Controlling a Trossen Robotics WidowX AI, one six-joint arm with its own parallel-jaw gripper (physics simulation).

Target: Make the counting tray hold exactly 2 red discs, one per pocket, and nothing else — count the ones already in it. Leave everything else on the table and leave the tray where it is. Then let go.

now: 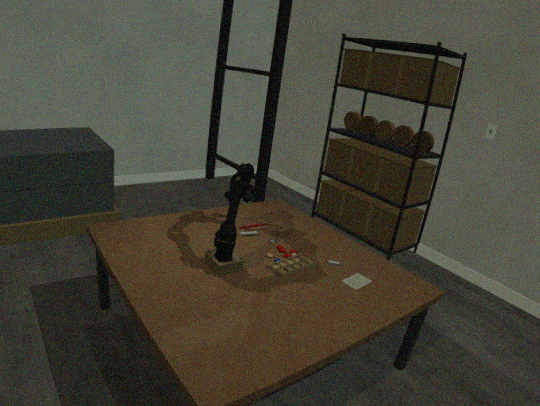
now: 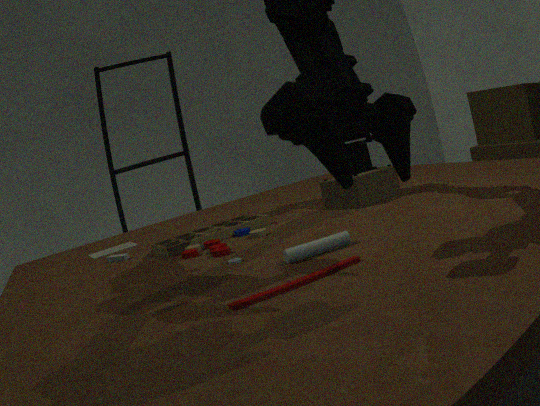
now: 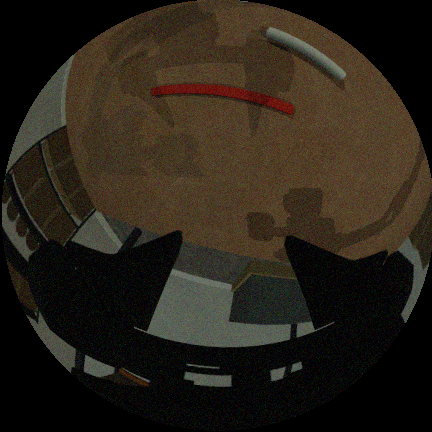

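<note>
The counting tray (image 1: pixel 299 271) (image 2: pixel 170 248) lies on the table, a grid of pockets partly in shadow; whether its pockets hold discs is too dim to tell. Several red discs lie outside it on the table close to its edge: one red disc (image 1: pixel 281 248) (image 2: pixel 220 250), another red disc (image 1: pixel 293 251) (image 2: pixel 190 253) and more between. A blue disc (image 1: pixel 277 260) (image 2: pixel 241 232) and a pale disc (image 1: pixel 270 255) (image 2: pixel 258 232) lie at the same side. My gripper (image 2: pixel 376 183) (image 3: pixel 234 238) is open and empty, raised above the table, away from the tray and discs.
A red rod (image 1: pixel 254 226) (image 2: pixel 295 283) (image 3: pixel 222 91) and a white cylinder (image 1: pixel 249 233) (image 2: pixel 317 247) (image 3: pixel 307 52) lie near the arm. A small pale piece (image 1: pixel 272 241) (image 2: pixel 234 260) lies by the discs. A short white piece (image 1: pixel 334 262) (image 2: pixel 117 258) and a white sheet (image 1: pixel 357 281) lie beyond the tray.
</note>
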